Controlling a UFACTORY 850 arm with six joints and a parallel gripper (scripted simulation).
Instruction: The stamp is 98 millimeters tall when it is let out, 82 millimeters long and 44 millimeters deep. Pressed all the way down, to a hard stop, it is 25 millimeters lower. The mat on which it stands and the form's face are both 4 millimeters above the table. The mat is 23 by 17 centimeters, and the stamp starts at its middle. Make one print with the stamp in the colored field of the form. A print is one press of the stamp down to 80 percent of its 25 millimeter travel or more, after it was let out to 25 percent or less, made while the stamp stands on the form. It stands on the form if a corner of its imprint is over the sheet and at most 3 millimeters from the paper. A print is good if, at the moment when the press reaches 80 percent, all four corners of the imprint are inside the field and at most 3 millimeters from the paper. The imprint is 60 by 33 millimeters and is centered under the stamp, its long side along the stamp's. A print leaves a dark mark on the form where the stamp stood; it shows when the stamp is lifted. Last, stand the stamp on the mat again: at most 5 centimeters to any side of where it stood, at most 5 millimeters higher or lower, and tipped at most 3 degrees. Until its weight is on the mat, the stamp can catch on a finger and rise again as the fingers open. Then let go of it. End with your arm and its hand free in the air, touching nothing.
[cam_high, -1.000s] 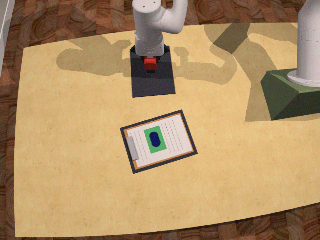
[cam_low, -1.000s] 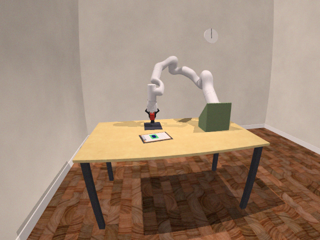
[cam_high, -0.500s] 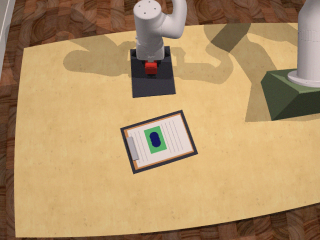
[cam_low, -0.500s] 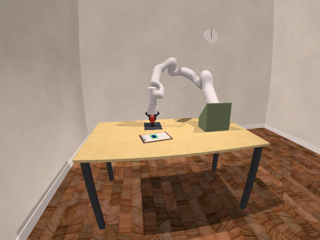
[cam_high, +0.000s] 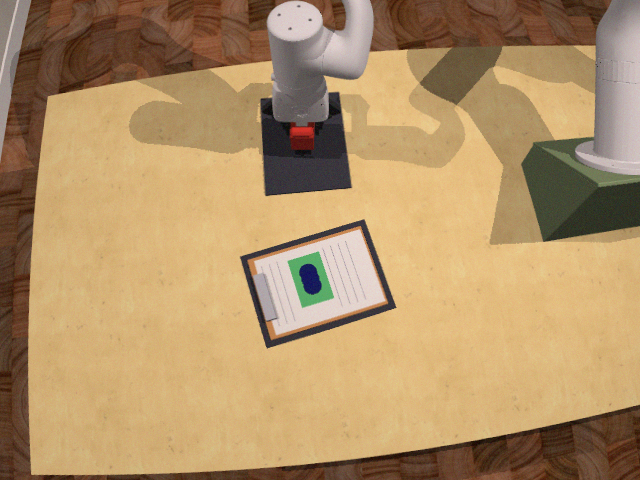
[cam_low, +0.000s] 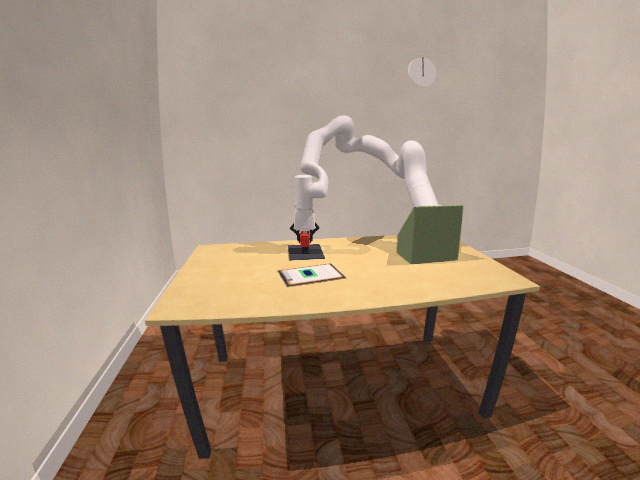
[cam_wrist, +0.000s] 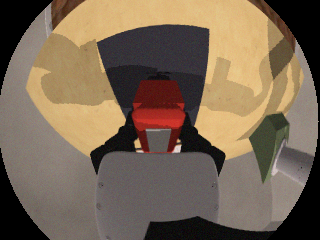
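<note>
My gripper is now 2 cm above the red stamp. From my hand the other things lie so: mat (7 cm below); then form (1 cm ahead, 30 cm to the left, 6 cm below).
</note>
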